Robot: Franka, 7 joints.
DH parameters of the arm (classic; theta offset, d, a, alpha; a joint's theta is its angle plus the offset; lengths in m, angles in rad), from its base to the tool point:
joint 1: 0 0.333 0 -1.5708
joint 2: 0 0 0 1.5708
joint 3: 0 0.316 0.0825 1.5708
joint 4: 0 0 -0.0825 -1.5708
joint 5: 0 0.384 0 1.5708
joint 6: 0 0 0.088 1.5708
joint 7: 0 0.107 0 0
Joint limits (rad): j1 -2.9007..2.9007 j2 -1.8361..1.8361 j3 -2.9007..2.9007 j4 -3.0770..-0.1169 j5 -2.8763..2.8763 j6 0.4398..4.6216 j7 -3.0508..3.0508
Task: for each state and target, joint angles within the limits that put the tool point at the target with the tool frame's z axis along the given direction. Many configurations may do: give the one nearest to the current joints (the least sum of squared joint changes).
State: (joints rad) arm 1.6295 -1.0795 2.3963 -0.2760 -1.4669 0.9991 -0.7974
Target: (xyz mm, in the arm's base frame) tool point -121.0 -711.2 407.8 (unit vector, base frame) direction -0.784 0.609 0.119
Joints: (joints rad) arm 1.6248 -1.4407 2.6325 -0.1200 -1.2352 0.9242 -0.7974
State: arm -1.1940 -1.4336 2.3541 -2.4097 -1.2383 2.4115 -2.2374
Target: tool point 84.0 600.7 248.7 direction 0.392 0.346 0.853
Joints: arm -0.4668 -1.6002 1.8342 -1.9529 -1.4538 1.8879 -2.2374
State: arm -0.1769 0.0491 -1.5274 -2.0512 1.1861 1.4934 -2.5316
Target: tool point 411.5 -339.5 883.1 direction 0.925 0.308 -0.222
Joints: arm 0.2680 0.0147 -1.1084 -1.1852 1.2098 1.8571 -2.5316
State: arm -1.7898 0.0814 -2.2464 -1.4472 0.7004 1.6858 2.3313
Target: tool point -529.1 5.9 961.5 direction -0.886 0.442 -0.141
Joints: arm -2.1476 0.6129 -1.8762 -0.9465 0.6897 2.3314 2.3313
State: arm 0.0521 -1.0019 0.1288 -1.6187 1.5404 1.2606 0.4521
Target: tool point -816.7 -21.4 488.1 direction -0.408 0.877 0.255
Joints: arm 0.0651 -1.8329 -0.0987 -0.7261 1.5668 1.9466 0.4521
